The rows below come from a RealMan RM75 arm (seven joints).
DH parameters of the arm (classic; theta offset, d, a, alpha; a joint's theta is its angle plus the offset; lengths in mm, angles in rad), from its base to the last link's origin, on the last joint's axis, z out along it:
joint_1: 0 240.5 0 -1.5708
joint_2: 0 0 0 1.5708
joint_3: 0 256 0 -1.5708
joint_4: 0 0 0 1.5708
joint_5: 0 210 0 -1.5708
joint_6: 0 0 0 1.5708
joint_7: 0 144 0 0
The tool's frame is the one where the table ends.
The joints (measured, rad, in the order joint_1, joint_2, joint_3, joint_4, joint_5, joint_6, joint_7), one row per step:
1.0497, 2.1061, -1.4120, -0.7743, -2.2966, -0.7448, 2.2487
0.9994, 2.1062, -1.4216, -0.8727, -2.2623, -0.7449, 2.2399
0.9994, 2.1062, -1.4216, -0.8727, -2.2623, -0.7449, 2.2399
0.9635, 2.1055, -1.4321, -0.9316, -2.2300, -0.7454, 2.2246
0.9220, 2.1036, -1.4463, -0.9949, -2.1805, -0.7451, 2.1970
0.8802, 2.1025, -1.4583, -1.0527, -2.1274, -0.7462, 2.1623
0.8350, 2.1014, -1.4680, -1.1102, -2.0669, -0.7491, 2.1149
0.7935, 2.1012, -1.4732, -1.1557, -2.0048, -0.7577, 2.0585
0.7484, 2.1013, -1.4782, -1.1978, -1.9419, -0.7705, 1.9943
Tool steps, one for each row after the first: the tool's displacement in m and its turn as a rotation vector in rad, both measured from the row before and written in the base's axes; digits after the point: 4 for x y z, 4 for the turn. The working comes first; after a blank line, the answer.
Tool pose at each row, in the base's axes (x y z in m, rotation vector in rad; the steps are taken from these numbers as rounded here):
0.0549, 0.4651, -0.0666, -2.5346, 0.3463, 0.0962
0.0461, 0.4616, -0.0562, -2.5182, 0.3178, 0.1826
0.0461, 0.4616, -0.0562, -2.5182, 0.3178, 0.1826
0.0424, 0.4577, -0.0503, -2.5127, 0.2982, 0.2351
0.0384, 0.4522, -0.0441, -2.5099, 0.2724, 0.2986
0.0357, 0.4459, -0.0383, -2.5086, 0.2469, 0.3597
0.0339, 0.4387, -0.0320, -2.5062, 0.2148, 0.4225
0.0338, 0.4315, -0.0268, -2.5075, 0.1824, 0.4774
0.0358, 0.4235, -0.0220, -2.5093, 0.1465, 0.5258

-0.0088, -0.0035, 0.0104, 0.0245, 0.0543, 0.0369
0.0000, 0.0000, 0.0000, 0.0000, 0.0000, 0.0000
-0.0037, -0.0039, 0.0059, 0.0096, 0.0329, 0.0249
-0.0040, -0.0055, 0.0062, 0.0069, 0.0396, 0.0323
-0.0027, -0.0063, 0.0058, 0.0040, 0.0381, 0.0319
-0.0018, -0.0072, 0.0063, 0.0048, 0.0379, 0.0368
-0.0001, -0.0072, 0.0052, 0.0004, 0.0320, 0.0359
0.0020, -0.0080, 0.0048, 0.0000, 0.0265, 0.0370

